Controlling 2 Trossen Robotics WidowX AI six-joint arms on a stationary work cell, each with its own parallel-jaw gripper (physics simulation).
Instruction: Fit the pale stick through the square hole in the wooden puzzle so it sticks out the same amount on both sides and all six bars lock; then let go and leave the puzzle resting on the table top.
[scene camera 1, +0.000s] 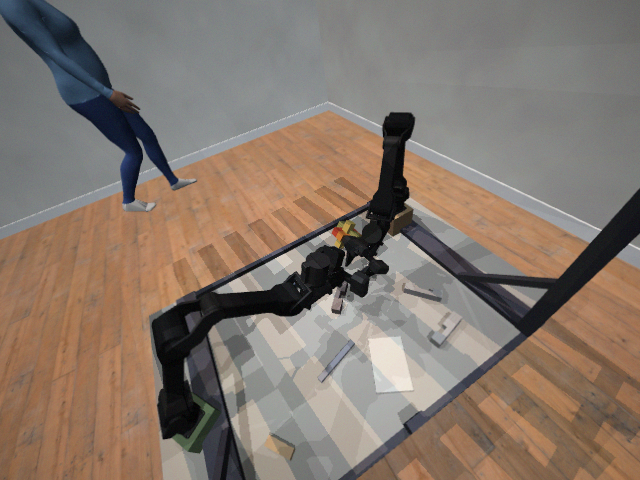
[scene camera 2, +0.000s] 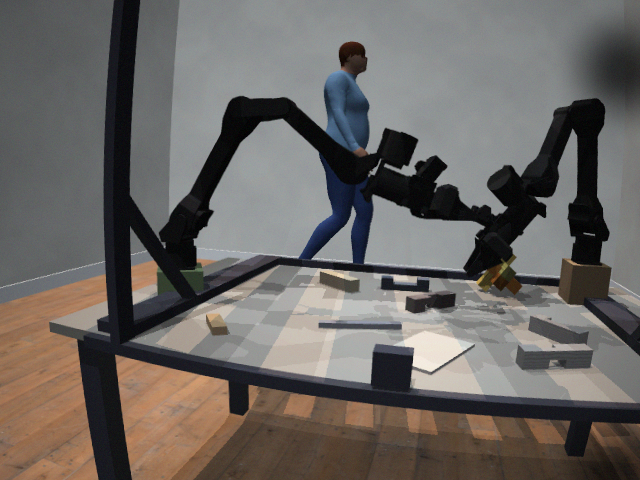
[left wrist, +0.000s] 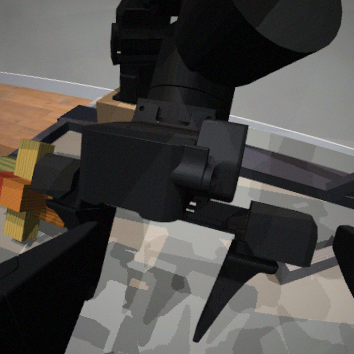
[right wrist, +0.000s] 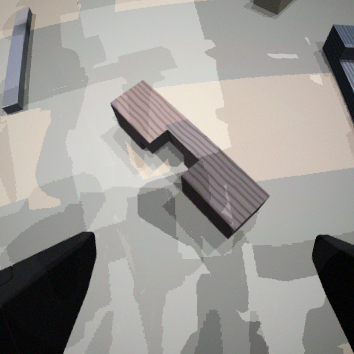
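Where they show: left gripper, fingertip midpoint: (scene camera 1: 356, 260) (scene camera 2: 469, 217) (left wrist: 221, 236); right gripper, fingertip midpoint: (scene camera 2: 466, 272) (left wrist: 138, 319) (right wrist: 207, 246); left arm's base at its link origin: (scene camera 1: 188, 419) (scene camera 2: 179, 267); right arm's base at its link origin: (scene camera 2: 586, 262) (left wrist: 137, 95).
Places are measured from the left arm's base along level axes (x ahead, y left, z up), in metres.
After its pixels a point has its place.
Note:
The wooden puzzle (scene camera 1: 345, 232) (scene camera 2: 499, 276) (left wrist: 22, 195), a cross-shaped cluster of yellow, orange and red bars, sits at the back beside my right gripper, partly hidden by it. A pale bar (scene camera 2: 339, 280) @[x 0.375, y -0.003, z -0.040 m] lies at the back of the table in scene camera 2, and a short pale block (scene camera 1: 280, 445) @[x 0.064, y -0.240, z -0.047 m] (scene camera 2: 216, 324) @[x 0.058, y -0.263, z -0.047 m] lies at the front left. I cannot tell which is the pale stick, or whether a stick is in the puzzle's hole. My left gripper is open and empty, close to the right gripper. My right gripper (right wrist: 207, 246) @[x 0.575, y -0.231, z 0.018 m] (left wrist: 138, 319) @[x 0.575, y -0.231, z 0.018 m] is open and empty above the table.
A brown notched bar (scene camera 1: 339, 301) @[x 0.485, y -0.215, z -0.032 m] (scene camera 2: 430, 301) @[x 0.496, y -0.222, z -0.041 m] (right wrist: 187, 155) @[x 0.515, y -0.203, z -0.042 m] lies below the grippers. A dark notched bar (scene camera 2: 404, 284) @[x 0.528, y -0.048, z -0.047 m], a thin blue-grey bar (scene camera 1: 336, 361) @[x 0.308, y -0.283, z -0.052 m] (scene camera 2: 360, 324) @[x 0.310, y -0.288, z -0.054 m], two grey bars (scene camera 1: 422, 292) @[x 0.622, y -0.457, z -0.034 m] (scene camera 1: 445, 331) @[x 0.514, y -0.547, z -0.032 m] and a white sheet (scene camera 1: 391, 364) @[x 0.368, y -0.431, z -0.057 m] (scene camera 2: 431, 351) @[x 0.370, y -0.435, z -0.057 m] lie around. The two arms nearly touch.

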